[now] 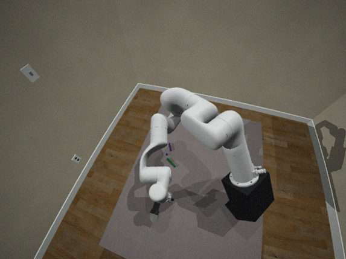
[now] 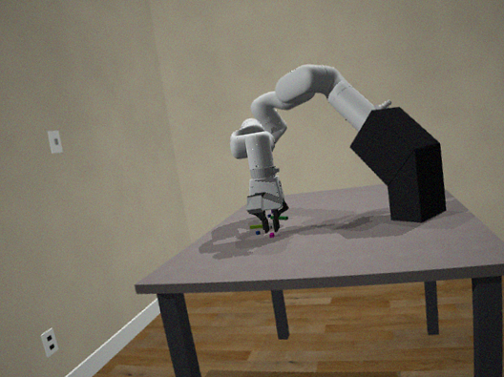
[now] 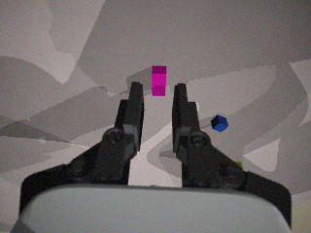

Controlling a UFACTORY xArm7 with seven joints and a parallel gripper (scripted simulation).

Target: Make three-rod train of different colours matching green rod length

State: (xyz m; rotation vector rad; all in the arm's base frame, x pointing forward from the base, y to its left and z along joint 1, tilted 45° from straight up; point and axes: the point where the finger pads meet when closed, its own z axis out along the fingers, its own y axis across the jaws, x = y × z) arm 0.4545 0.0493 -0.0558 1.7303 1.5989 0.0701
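The magenta rod is 1 cm to the left of my hand and 3 cm below it. Also, from my hand: grey rod 1 cm ahead, 10 cm to the right, 3 cm below; green rod 3 cm behind, 23 cm to the right, 3 cm below; lime rod 5 cm ahead, 14 cm to the right, 3 cm below.
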